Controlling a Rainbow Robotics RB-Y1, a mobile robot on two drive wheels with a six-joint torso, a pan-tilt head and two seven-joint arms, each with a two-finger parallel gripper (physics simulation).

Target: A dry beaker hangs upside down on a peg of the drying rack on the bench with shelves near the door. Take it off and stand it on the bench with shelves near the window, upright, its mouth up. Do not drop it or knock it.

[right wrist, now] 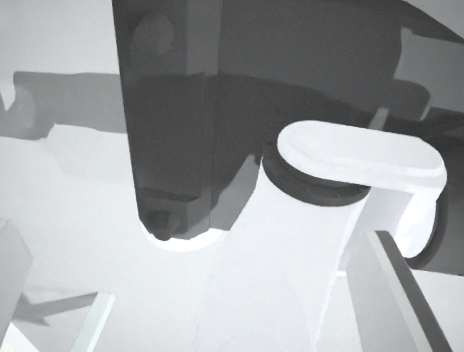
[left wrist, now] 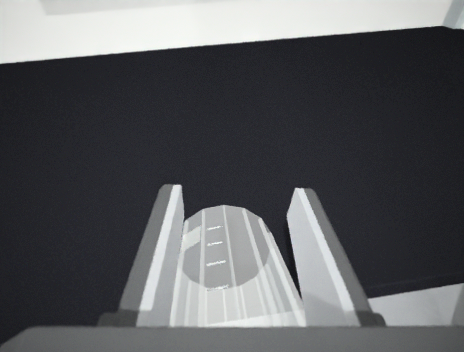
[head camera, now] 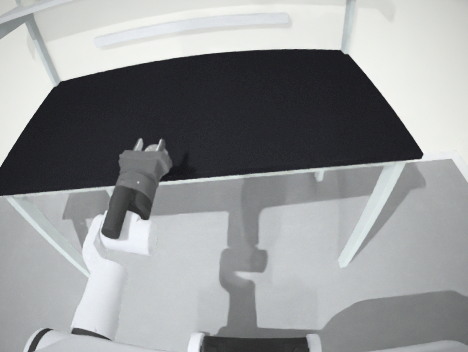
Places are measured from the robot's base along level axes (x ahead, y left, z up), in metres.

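Pixels of known places: left gripper, between the fingertips: [left wrist: 237, 200] [head camera: 151, 141]; right gripper, between the fingertips: [right wrist: 187, 246].
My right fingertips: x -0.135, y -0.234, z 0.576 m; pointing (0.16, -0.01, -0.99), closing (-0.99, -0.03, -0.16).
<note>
Behind a point stands the place of what it marks.
A clear beaker [head camera: 151, 148] @[x 0.375, y 0.268, z 1.012 m] [left wrist: 225, 250] @[x 0.357, y 0.264, z 1.020 m] with white graduation marks lies between the fingers of my left gripper [head camera: 151, 141] @[x 0.370, y 0.258, z 1.040 m] [left wrist: 237, 200] @[x 0.370, y 0.258, z 1.040 m]. In the left wrist view its sides meet both fingers near the palm, and its rounded far end stops short of the fingertips. The gripper is shut on it, over the near edge of the black bench top [head camera: 240, 110] @[x 0.657, y 0.062, z 0.914 m] [left wrist: 230, 120] @[x 0.667, y 0.266, z 0.914 m]. The beaker's height above the top and which end is its mouth are hard to tell. My right gripper [right wrist: 187, 246] @[x -0.135, y -0.234, z 0.576 m] is open and empty, its fingers wide apart. The drying rack does not show.
A pale rail [head camera: 195, 28] @[x 1.096, y 0.268, z 1.069 m] runs along the wall behind the bench. Pale posts [head camera: 42, 50] @[x 1.002, y 1.035, z 1.125 m] [head camera: 348, 26] @[x 1.173, y -0.434, z 1.064 m] rise at its back corners, and part of a shelf [head camera: 37, 10] @[x 0.769, y 0.769, z 1.355 m] shows at the upper left. A bench leg [head camera: 372, 215] @[x 0.490, y -0.474, z 0.536 m] stands at the right.
</note>
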